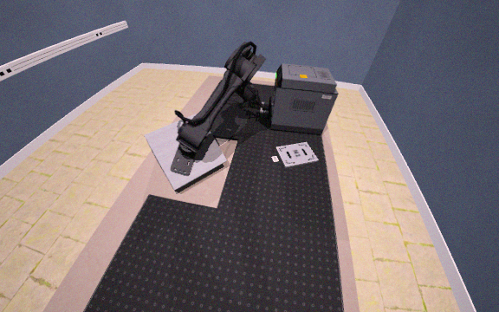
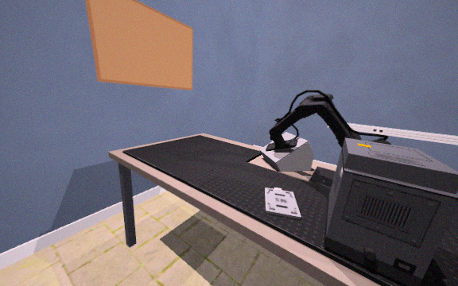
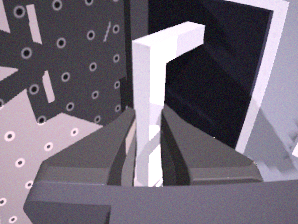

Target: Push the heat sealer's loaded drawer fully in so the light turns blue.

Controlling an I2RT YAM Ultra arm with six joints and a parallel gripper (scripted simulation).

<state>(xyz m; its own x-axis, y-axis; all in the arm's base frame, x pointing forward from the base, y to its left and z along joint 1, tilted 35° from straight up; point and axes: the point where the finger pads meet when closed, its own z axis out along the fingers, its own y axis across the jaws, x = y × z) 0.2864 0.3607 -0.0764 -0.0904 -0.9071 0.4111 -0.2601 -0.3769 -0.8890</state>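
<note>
The sealer drawer is 100 mm ahead of my hand, 10 mm to the right of it and 10 mm below it. From my hand the other things lie so: white tag (60 mm ahead, 290 mm to the right, 80 mm below).
</note>
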